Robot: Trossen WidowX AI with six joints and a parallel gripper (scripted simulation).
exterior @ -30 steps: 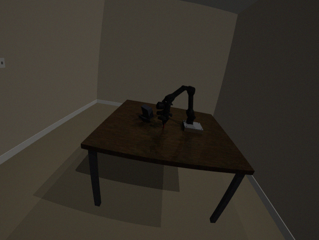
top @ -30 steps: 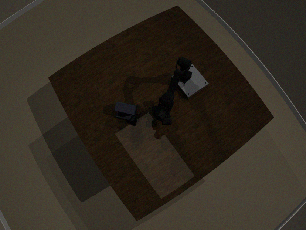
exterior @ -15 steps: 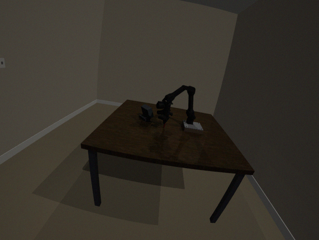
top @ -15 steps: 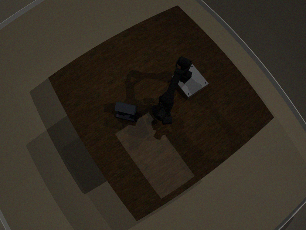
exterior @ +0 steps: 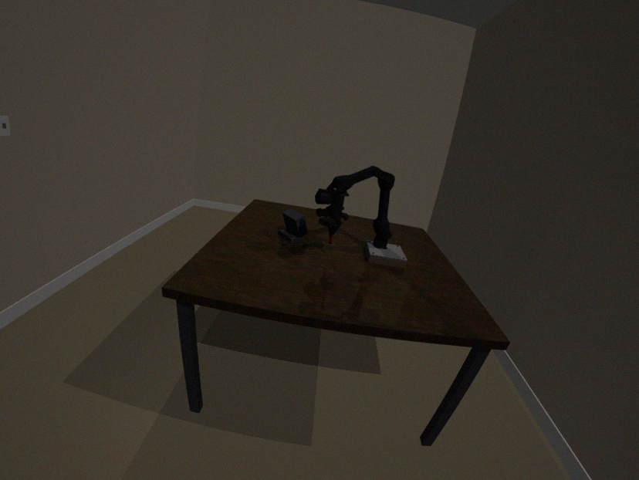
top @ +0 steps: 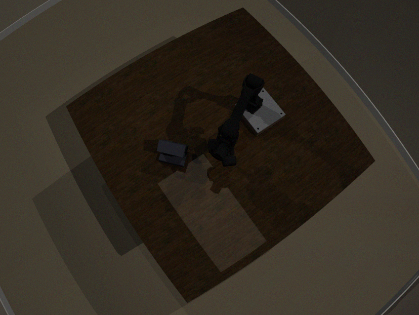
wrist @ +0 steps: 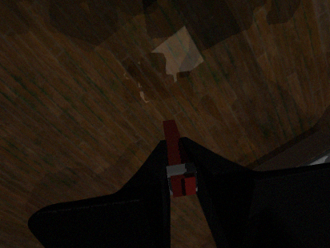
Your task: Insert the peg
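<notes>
Now: the sloped panel 19 cm to the right of my gripper tip, 17 cm ahead of it and 2 cm below it. Also, from my gripper tip: peg 2 cm above.
</notes>
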